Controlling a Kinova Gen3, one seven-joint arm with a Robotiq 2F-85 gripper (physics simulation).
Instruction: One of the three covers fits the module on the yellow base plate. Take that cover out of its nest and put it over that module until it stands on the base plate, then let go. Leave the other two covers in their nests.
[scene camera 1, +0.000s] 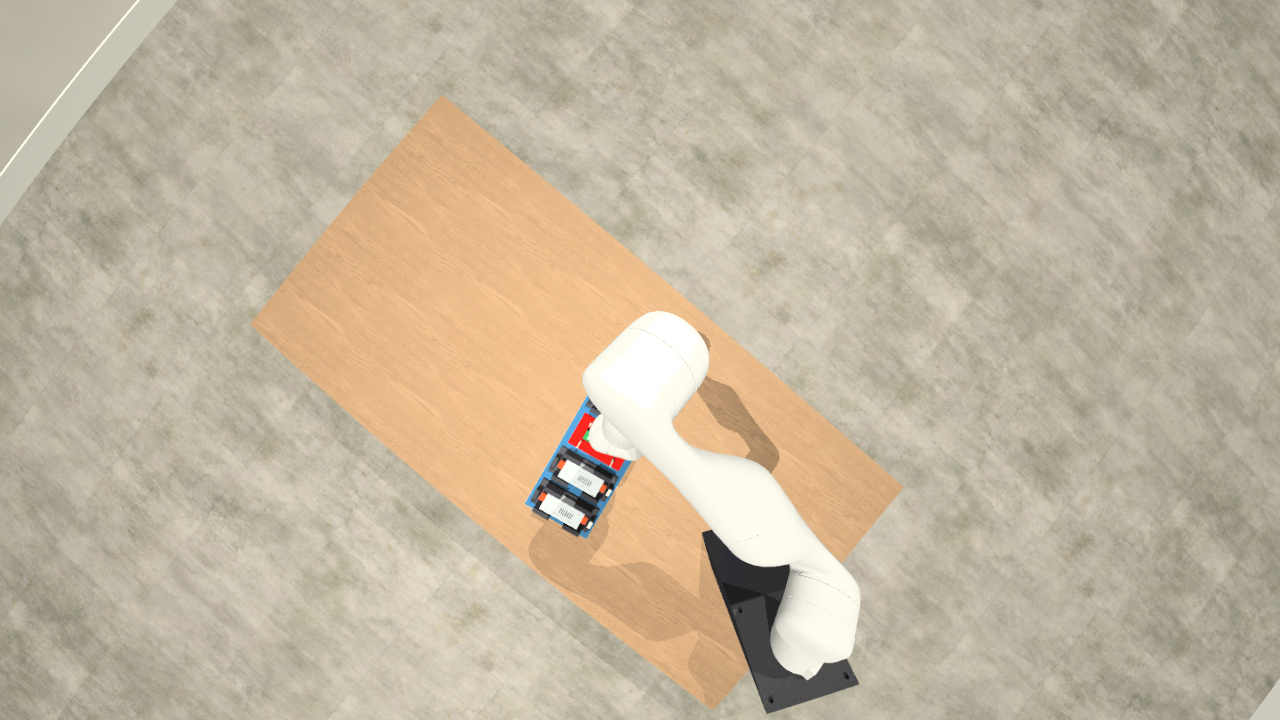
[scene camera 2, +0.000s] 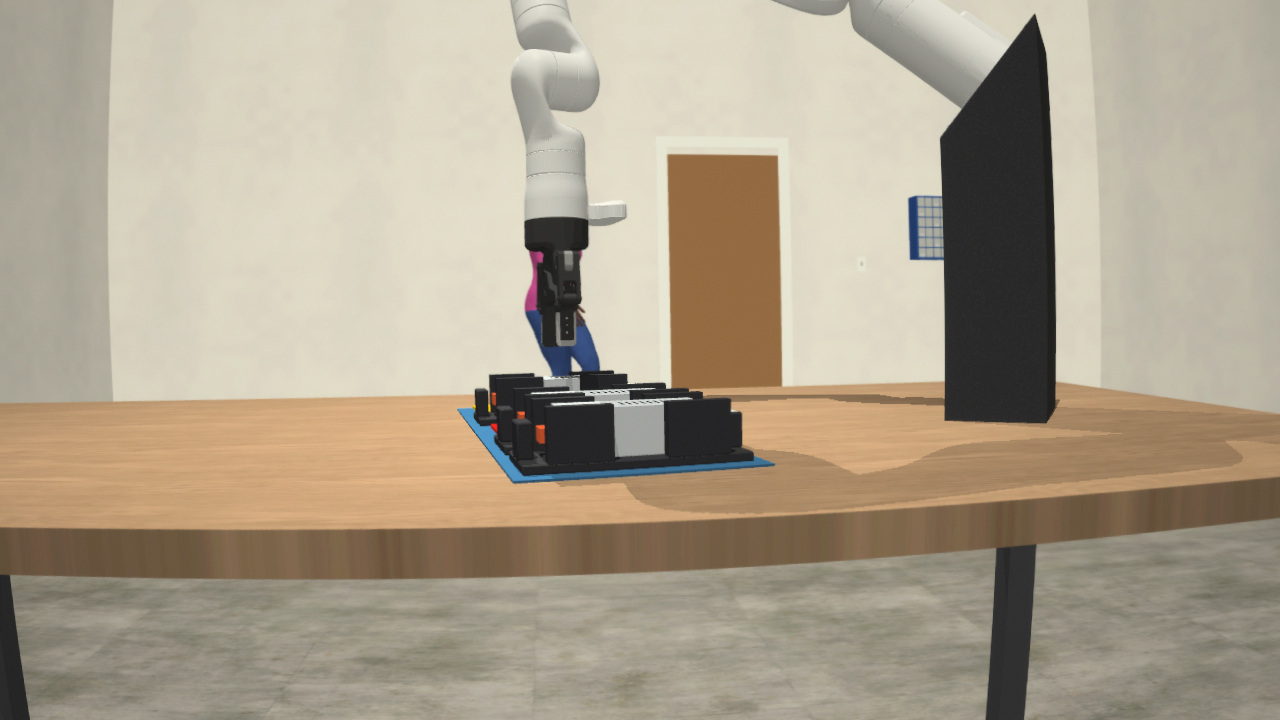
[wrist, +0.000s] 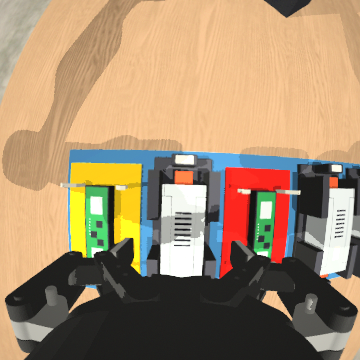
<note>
In view: my gripper (scene camera 2: 558, 346), a white cover (wrist: 182, 245), a white cover (scene camera 1: 582, 477), a white cover (scene camera 2: 639, 424), a red plate (scene camera 1: 582, 427) and a yellow base plate (wrist: 126, 202).
My gripper also shows in the wrist view (wrist: 181, 250). The red plate is seen too in the wrist view (wrist: 236, 204).
</note>
